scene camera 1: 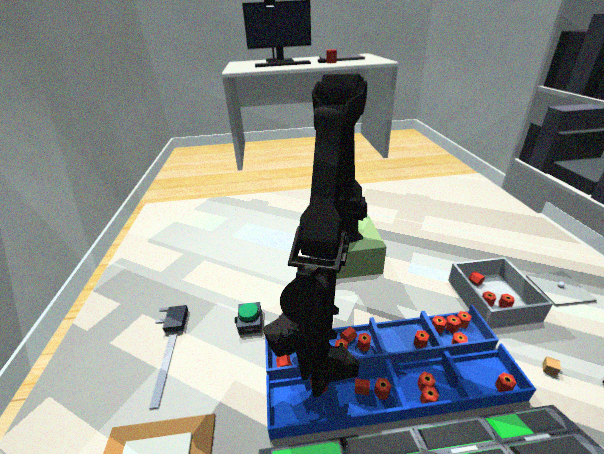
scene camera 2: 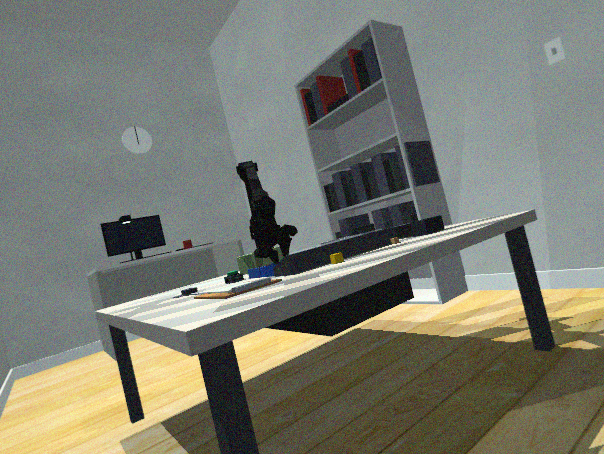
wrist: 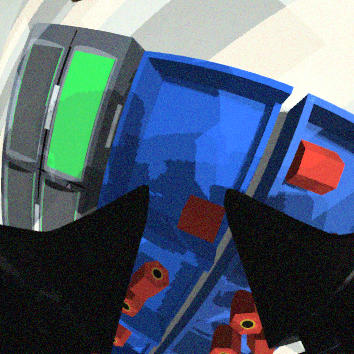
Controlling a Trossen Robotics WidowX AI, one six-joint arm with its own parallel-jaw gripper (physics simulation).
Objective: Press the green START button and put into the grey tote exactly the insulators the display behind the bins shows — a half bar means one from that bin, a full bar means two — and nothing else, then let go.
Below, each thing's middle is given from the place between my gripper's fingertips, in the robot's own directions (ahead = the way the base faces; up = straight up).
My hand is 200 mm past the green START button [scene camera 1: 249,321], 70 mm to the left of it and 10 mm above it. The rest, counted from my hand: wooden board [scene camera 1: 202,427] 260 mm to the right, 70 mm ahead, 20 mm below; grey caliper [scene camera 1: 175,319] 250 mm to the right, 190 mm behind, 20 mm below.
